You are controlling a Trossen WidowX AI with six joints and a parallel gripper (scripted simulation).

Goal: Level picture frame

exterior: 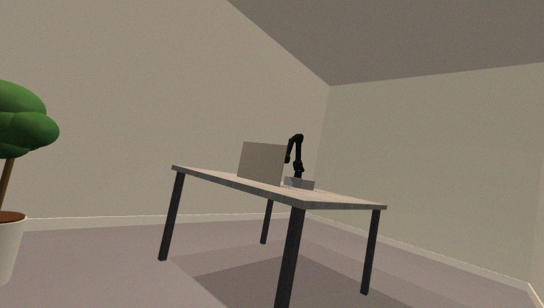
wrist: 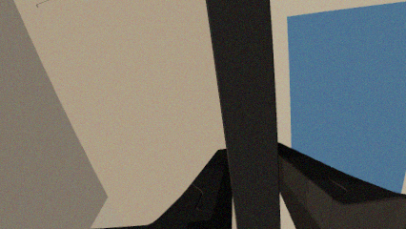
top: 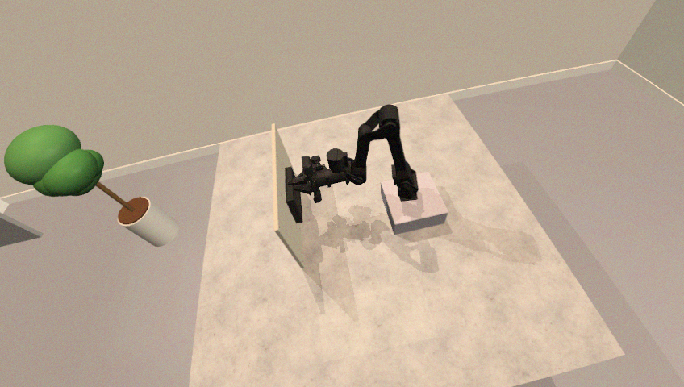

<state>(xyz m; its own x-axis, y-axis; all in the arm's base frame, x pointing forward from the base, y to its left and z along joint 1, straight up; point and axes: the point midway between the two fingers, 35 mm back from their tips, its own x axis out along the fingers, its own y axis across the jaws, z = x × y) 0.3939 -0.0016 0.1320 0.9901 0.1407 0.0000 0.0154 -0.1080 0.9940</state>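
The picture frame is 5 cm below my gripper tip. From my gripper tip the other things lie so: wall panel: 2 cm ahead, 1 cm to the right, 6 cm below.
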